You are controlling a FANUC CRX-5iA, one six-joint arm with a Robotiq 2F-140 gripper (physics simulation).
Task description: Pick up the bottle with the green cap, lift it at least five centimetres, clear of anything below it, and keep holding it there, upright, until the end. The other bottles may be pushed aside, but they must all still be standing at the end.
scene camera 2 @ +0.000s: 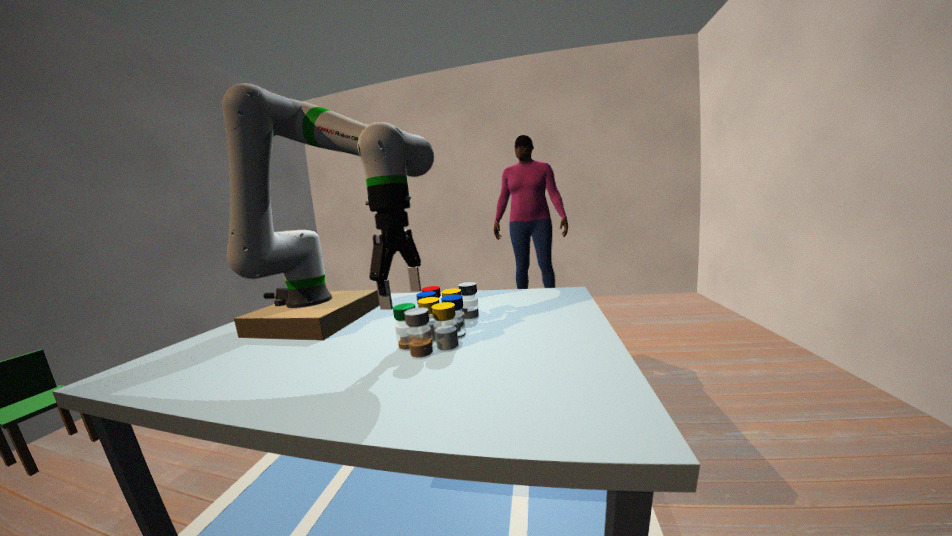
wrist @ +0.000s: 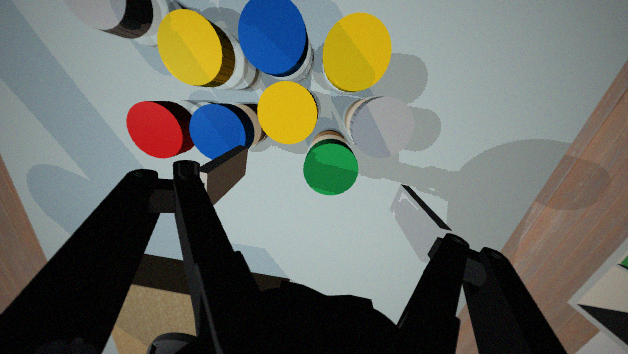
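Pixels of known places: gripper, fingertip midpoint: (scene camera 2: 402, 299) (wrist: 322, 179); arm's base, origin of the base link: (scene camera 2: 309, 301).
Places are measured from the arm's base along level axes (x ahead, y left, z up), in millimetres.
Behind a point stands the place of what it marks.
Observation:
The bottle with the green cap (scene camera 2: 403, 310) @(x 475, y -209, z 39 mm) (wrist: 330, 167) @(x 468, y -184, z 42 mm) stands upright on the table at the robot-side edge of the bottle group. A grey-capped bottle (scene camera 2: 417, 316) @(x 526, y -245, z 37 mm) (wrist: 385, 127) @(x 515, y -223, z 42 mm) and a yellow-capped bottle (scene camera 2: 428, 304) @(x 518, y -159, z 38 mm) (wrist: 287, 112) @(x 510, y -134, z 42 mm) stand close to it. My gripper (scene camera 2: 399, 287) @(x 460, y -177, z 57 mm) (wrist: 322, 179) @(x 460, y -177, z 57 mm) is open and empty, pointing down, with its tips around cap height or above. In the wrist view the green cap lies between the two fingers, slightly forward of the line joining the tips. The left finger in that view is near a blue cap (wrist: 217, 131) @(x 479, y -72, z 42 mm). The green-capped bottle's lower body is partly hidden.
Further standing bottles have a red cap (scene camera 2: 431, 290) @(x 476, y -31, z 40 mm) (wrist: 156, 129) @(x 469, y -13, z 42 mm), a blue cap (scene camera 2: 452, 301) @(x 573, y -139, z 38 mm) (wrist: 272, 37) @(x 563, y -114, z 42 mm), yellow caps and a second grey cap (scene camera 2: 467, 288) @(x 575, y 2, z 35 mm) (wrist: 102, 10) @(x 556, y 22, z 42 mm). The wooden robot base (scene camera 2: 279, 327) @(x 39, y -174, z -26 mm) (wrist: 160, 312) @(x 122, y 46, z 1 mm) sits on the table (scene camera 2: 532, 399) @(x 774, y -373, z -63 mm). A person (scene camera 2: 529, 193) stands behind the table.

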